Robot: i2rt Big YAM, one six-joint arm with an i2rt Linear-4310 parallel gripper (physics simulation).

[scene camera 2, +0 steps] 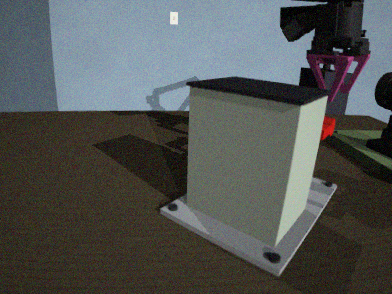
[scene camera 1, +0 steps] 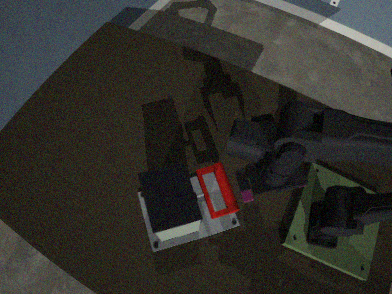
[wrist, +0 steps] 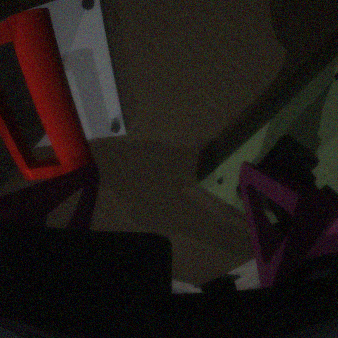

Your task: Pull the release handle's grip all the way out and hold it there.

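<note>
The red release handle (scene camera 1: 228, 191) (scene camera 2: 328, 128) (wrist: 52, 95) is a rectangular loop beside a pale box with a black top (scene camera 1: 170, 200) (scene camera 2: 240, 160). A short light link shows between loop and box in scene camera 1. The box stands on a light grey base plate (scene camera 1: 225, 223) (scene camera 2: 225, 232) (wrist: 109, 75). My gripper (scene camera 1: 276, 191) (scene camera 2: 337, 95) (wrist: 168, 169), with magenta fingers, is open and empty, above and beside the handle's outer side. In the wrist view one fingertip appears near the grip bar's lower end; the grip is not between the fingers. Contact cannot be told.
A green plate (scene camera 1: 345, 257) (wrist: 250, 152) with dark screws lies beside the base plate, bearing a black arm part (scene camera 1: 345, 200). My dark arm (scene camera 1: 345, 145) reaches in from the right. Long shadows cross the brown table (scene camera 1: 75, 150) (scene camera 2: 75, 225). The view is dim and grainy.
</note>
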